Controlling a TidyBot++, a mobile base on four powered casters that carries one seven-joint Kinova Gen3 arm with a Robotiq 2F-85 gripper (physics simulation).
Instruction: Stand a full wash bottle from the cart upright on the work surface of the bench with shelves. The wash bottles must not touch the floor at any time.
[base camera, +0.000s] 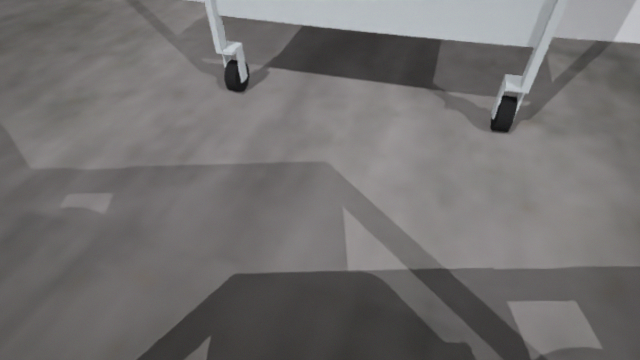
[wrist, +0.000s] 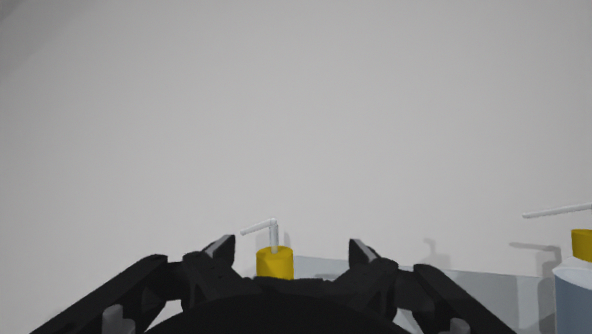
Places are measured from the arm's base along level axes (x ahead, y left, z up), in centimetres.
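Pixels of known places: gripper, fingertip midpoint: (wrist: 291, 249).
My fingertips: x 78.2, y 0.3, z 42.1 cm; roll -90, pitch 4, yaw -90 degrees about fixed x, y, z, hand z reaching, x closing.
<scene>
Ahead of a thing's pixels: the offset from my fingertips to its middle. "pt": to the spot under its first point. Level surfaces: height alone.
My gripper (wrist: 291, 249) is wide open in the wrist view. The yellow cap and angled nozzle of one wash bottle @[dx +3.2, dy +2.4, dz -6.8 cm] (wrist: 275, 264) show between the fingertips, nearer the left one; its body is hidden behind the gripper, so how far it is from the fingers I cannot tell. A second wash bottle @[dx +4.2, dy -28.1, dz -6.8 cm] (wrist: 573, 302), with a yellow cap and a blue-grey filled body, stands upright at the right edge, partly cut off. The grey cart (wrist: 487, 292) (base camera: 375, 20) is behind and below the fingers in the wrist view and along the top of the base view. The bench with shelves does not show.
A pale wall (wrist: 300, 125) rises behind the cart. In the base view, two black caster wheels, the left one @[pt dx -10.4, dy +12.9, dz -78.0 cm] (base camera: 236, 75) and the right one @[pt dx -23.4, dy -25.9, dz -78.0 cm] (base camera: 504, 114), stand on the grey floor @[dz -81.8 cm] (base camera: 280, 125). Shadows lie across the floor in front of the cart.
</scene>
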